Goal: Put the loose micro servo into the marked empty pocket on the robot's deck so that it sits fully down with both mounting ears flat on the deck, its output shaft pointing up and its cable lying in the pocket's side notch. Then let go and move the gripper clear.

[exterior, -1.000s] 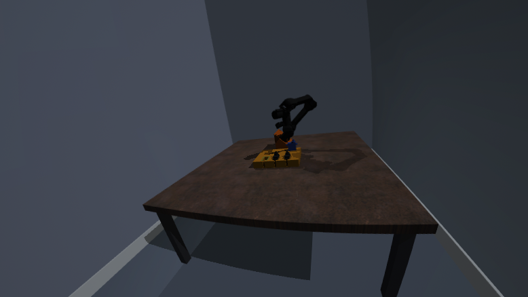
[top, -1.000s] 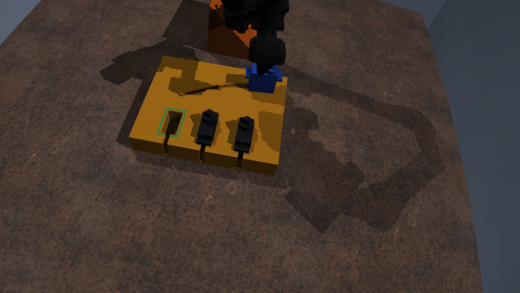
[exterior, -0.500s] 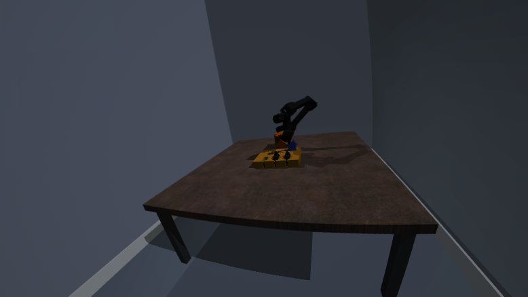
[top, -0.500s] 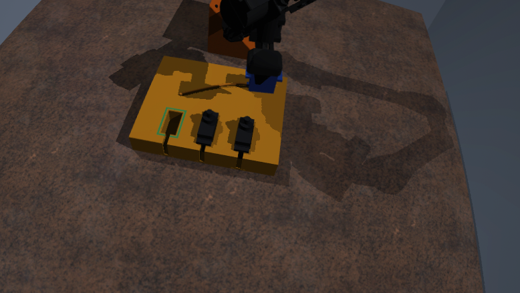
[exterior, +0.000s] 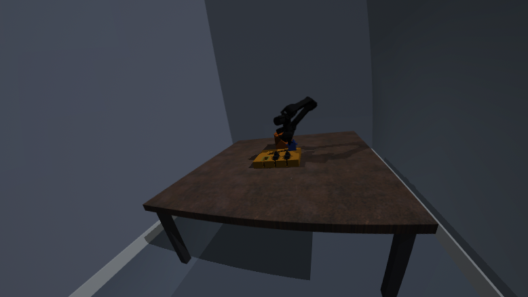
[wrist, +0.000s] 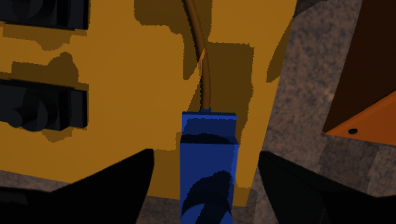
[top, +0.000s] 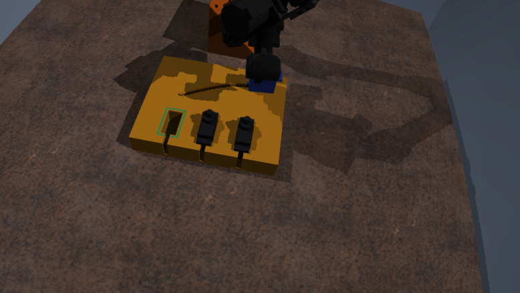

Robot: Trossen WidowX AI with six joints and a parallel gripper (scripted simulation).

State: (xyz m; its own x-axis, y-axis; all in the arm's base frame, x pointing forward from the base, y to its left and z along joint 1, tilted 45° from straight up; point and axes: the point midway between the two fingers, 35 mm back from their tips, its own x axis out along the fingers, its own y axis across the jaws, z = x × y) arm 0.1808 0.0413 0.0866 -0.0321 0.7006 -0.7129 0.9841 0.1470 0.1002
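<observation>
The yellow deck lies 80 mm to the right of my gripper tip, 70 mm below it and 30 mm ahead of it.
</observation>
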